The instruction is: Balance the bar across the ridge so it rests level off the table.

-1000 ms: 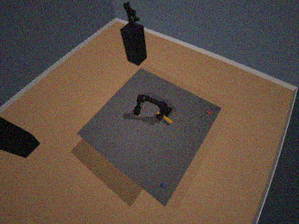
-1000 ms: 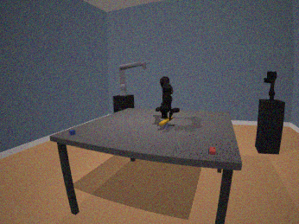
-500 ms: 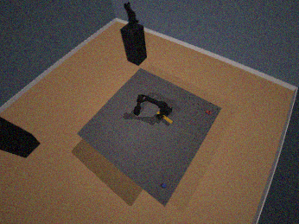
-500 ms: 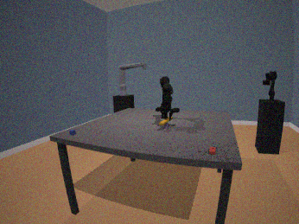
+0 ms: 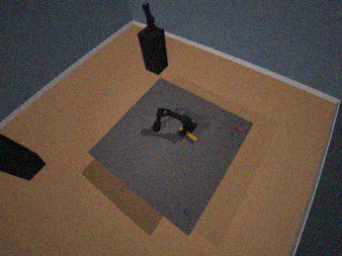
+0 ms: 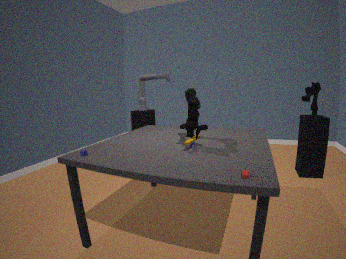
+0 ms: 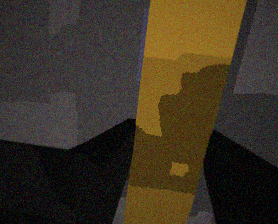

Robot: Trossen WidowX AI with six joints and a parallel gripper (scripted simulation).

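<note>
Now: the yellow bar 30 mm ahead of my gripper tip. Round my gripper tip: blue block 430 mm ahead, 620 mm to the right, 40 mm below; then red block 430 mm ahead, 380 mm to the left, 50 mm below.
</note>
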